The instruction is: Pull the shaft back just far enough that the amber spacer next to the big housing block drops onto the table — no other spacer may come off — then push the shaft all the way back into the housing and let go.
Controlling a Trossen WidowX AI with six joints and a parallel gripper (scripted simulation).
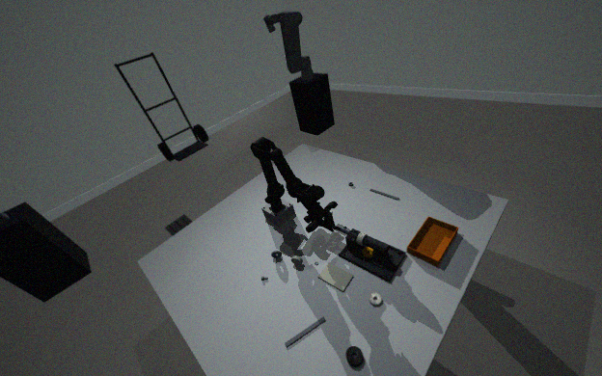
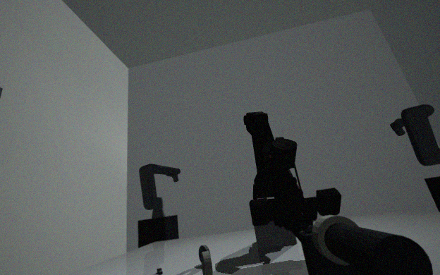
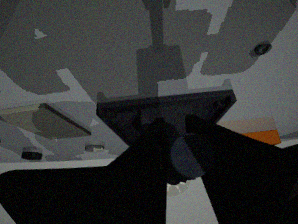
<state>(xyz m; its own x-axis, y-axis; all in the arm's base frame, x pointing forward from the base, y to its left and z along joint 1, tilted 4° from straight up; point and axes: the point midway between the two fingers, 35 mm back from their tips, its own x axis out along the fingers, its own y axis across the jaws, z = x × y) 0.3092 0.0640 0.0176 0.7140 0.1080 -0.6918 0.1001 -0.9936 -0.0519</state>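
The thin shaft is 6 cm ahead of my gripper tip, 3 cm above it and 1 cm to the left of it. The rest, counted from my gripper tip: pale spacer (15 cm ahead, 3 cm above, 2 cm to the left); then amber spacer (17 cm ahead, 4 cm below, 2 cm to the left); then pale flat plate (15 cm to the right, 13 cm ahead, 5 cm below).
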